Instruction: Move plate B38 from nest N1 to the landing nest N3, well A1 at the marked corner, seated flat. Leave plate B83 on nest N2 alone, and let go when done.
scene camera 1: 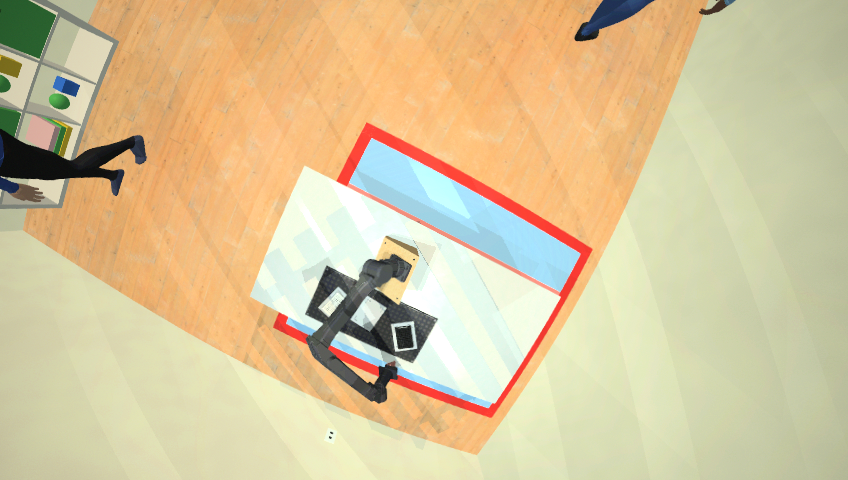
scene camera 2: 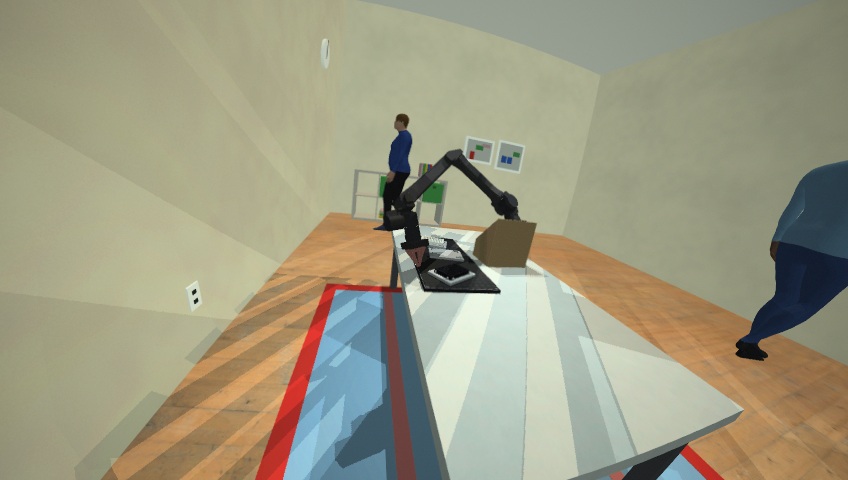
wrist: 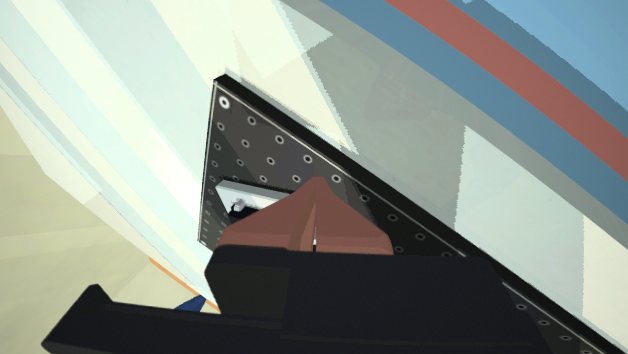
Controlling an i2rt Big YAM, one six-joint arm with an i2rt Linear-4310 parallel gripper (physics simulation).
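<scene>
A black plate (scene camera 1: 404, 336) (scene camera 2: 451, 271) sits in a white nest (scene camera 1: 395, 338) (scene camera 2: 437, 278) (wrist: 250, 195) at one end of the black perforated board (scene camera 1: 426, 325) (scene camera 2: 479, 286) (wrist: 257, 155). A pale middle nest (scene camera 1: 370, 315) (scene camera 2: 446, 255) is partly under the arm; whether it holds a plate is unclear. A pale plate or nest (scene camera 1: 331, 301) (scene camera 2: 434, 240) is at the other end. Labels and the A1 marks are unreadable. My gripper (scene camera 1: 391, 363) (scene camera 2: 418, 265) (wrist: 317, 186) is shut and empty, by the board's long edge near the black plate. Its fingers hide most of that nest in the wrist view.
The arm stands on a wooden block (scene camera 1: 387, 247) (scene camera 2: 507, 245) behind the board, and its links pass over the board. The white table (scene camera 1: 476, 297) (scene camera 2: 505, 368) has its edge near the gripper. Two people (scene camera 1: 95, 160) (scene camera 1: 615, 14) (scene camera 2: 399, 151) (scene camera 2: 803, 249) are in the room.
</scene>
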